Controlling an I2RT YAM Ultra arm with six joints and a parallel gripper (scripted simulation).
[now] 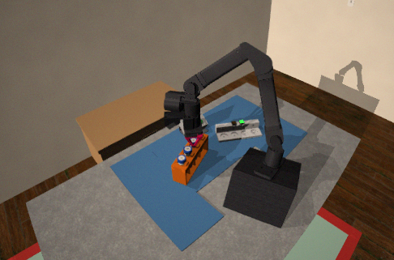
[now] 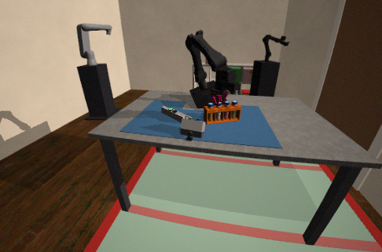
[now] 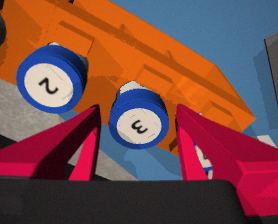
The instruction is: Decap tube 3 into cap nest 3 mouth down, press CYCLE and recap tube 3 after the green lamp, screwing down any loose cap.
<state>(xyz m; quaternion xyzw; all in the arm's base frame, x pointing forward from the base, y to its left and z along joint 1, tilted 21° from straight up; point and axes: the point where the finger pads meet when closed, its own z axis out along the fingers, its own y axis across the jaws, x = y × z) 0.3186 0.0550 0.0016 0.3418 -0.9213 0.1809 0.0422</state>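
Right now my hand is right at the blue cap. Round my hand: grey key desk: 16 cm to the right, 11 cm ahead, 7 cm below; then green ready key: 17 cm to the right, 9 cm ahead, 5 cm below; then blue cycle key: 13 cm to the right, 10 cm ahead, 5 cm below.
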